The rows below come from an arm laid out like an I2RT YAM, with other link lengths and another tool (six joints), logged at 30 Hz.
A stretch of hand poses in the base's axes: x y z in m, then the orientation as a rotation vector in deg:
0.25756, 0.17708, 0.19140, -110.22, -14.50, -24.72
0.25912, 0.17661, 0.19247, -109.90, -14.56, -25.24
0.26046, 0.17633, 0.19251, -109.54, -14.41, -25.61
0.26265, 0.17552, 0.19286, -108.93, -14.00, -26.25
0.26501, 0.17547, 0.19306, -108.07, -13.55, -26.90
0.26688, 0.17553, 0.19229, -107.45, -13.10, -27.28
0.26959, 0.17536, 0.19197, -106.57, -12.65, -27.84
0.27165, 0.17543, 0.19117, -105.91, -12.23, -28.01
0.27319, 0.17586, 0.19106, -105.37, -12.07, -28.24
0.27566, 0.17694, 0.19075, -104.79, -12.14, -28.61
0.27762, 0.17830, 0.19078, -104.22, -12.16, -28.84
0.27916, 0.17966, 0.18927, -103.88, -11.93, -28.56
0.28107, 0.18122, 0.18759, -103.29, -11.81, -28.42
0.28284, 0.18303, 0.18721, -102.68, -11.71, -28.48
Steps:
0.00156, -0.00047, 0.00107, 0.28, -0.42, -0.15
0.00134, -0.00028, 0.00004, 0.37, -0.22, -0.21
0.00219, -0.00081, 0.00035, 0.66, -0.31, -0.46
0.00236, -0.00005, 0.00020, 0.91, -0.33, -0.45
0.00187, 0.00006, -0.00077, 0.69, -0.11, -0.36
0.00271, -0.00017, -0.00032, 0.93, -0.27, -0.40
0.00206, 0.00007, -0.00080, 0.72, 0.01, -0.23
0.00154, 0.00043, -0.00011, 0.54, -0.15, -0.12
0.00247, 0.00108, -0.00031, 0.52, -0.36, -0.03
0.00196, 0.00136, 0.00003, 0.53, -0.24, 0.01
0.00154, 0.00136, -0.00151, 0.39, 0.26, 0.07
0.00191, 0.00156, -0.00168, 0.60, 0.08, 0.12
0.00177, 0.00181, -0.00038, 0.61, -0.07, 0.02

